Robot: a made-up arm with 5 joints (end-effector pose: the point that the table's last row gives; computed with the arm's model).
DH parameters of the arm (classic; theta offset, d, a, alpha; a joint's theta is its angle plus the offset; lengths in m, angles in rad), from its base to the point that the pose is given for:
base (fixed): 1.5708 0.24 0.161 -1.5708
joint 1: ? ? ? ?
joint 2: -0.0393 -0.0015 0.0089 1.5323
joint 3: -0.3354 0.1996 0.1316 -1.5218
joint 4: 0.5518 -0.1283 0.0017 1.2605
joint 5: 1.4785 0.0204 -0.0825 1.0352
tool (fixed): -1.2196 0.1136 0 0
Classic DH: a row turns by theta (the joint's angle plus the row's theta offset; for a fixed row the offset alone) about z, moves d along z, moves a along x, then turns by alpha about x.
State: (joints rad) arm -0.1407 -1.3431 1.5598 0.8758 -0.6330
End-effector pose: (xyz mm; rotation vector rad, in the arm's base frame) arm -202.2 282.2 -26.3 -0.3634 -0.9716 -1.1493
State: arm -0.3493 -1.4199 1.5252 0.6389 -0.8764
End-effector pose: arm -202.3 313.9 -76.9 -0.0583 -1.3053 -1.0923
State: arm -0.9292 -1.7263 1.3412 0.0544 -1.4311
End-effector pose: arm -61.0 442.8 -151.1 0.7473 -2.2186 -0.9758
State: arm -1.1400 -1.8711 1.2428 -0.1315 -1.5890
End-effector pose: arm 26.3 493.6 -128.3 0.9165 -2.5877 -0.9283
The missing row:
joint 1: -1.2366 -0.1251 -0.1193 -1.5979
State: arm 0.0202 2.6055 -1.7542 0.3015 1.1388
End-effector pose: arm 154.4 19.5 407.2 1.1105 1.4759 -1.0554
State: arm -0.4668 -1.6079 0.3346 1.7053 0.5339
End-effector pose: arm -0.8 60.8 48.8 -0.3791 0.2205 0.3094
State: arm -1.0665 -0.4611 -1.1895 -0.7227 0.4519
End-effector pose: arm -89.5 246.9 -196.2 1.7018 -0.9875 -0.5063
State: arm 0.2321 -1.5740 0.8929 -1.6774 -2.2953
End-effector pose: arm 55.6 -36.0 81.9 0.8557 -0.9065 2.8733
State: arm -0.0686 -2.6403 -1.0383 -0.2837 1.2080
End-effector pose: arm 323.9 -155.2 90.7 -0.6078 -2.8087 0.8056
